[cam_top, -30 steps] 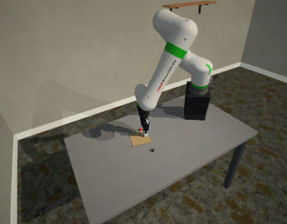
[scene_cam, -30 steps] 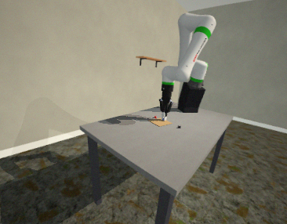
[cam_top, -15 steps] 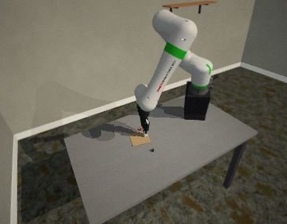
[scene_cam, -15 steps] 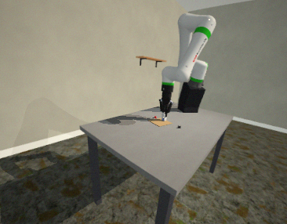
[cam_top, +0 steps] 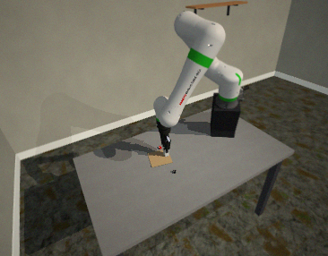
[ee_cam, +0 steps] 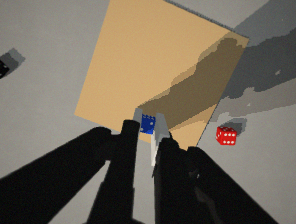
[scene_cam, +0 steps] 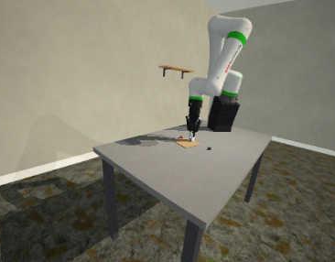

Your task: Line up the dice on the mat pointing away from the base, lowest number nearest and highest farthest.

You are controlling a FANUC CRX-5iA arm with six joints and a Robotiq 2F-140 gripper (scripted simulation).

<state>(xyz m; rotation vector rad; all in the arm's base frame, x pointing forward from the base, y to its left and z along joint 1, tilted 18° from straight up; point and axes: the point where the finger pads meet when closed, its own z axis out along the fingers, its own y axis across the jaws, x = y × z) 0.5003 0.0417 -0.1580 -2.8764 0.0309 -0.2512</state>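
My hand is 30 mm above the blue die. Round my hand: black die 160 mm to the left, 30 mm below, 20 mm ahead; then red die 90 mm to the right, 30 mm below, 10 mm ahead; then tan mat 50 mm ahead, 40 mm below.
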